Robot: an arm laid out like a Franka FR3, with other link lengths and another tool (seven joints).
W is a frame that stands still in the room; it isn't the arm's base.
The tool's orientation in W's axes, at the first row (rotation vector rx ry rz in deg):
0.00 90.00 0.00
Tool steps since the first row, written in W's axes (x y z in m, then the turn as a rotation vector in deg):
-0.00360 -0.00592 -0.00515 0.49 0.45 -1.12
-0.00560 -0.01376 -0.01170 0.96 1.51 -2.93
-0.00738 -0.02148 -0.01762 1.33 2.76 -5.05
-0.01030 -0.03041 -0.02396 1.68 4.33 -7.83
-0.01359 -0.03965 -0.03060 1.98 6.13 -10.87
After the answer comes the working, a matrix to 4 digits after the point.
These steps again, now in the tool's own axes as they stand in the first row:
0.00515 -0.00592 -0.00360 1.12 0.45 0.49
0.01170 -0.01376 -0.00560 2.93 1.51 0.96
0.01762 -0.02148 -0.00738 5.05 2.76 1.33
0.02396 -0.03041 -0.01030 7.83 4.33 1.68
0.03060 -0.03965 -0.01359 10.87 6.13 1.98

The tool's axes in the first row as the columns of a matrix, in W's axes (rounded; the answer above uses it unrounded):
0.0000 0.0000 1.0000
0.0000 1.0000 0.0000
-1.0000 0.0000 0.0000

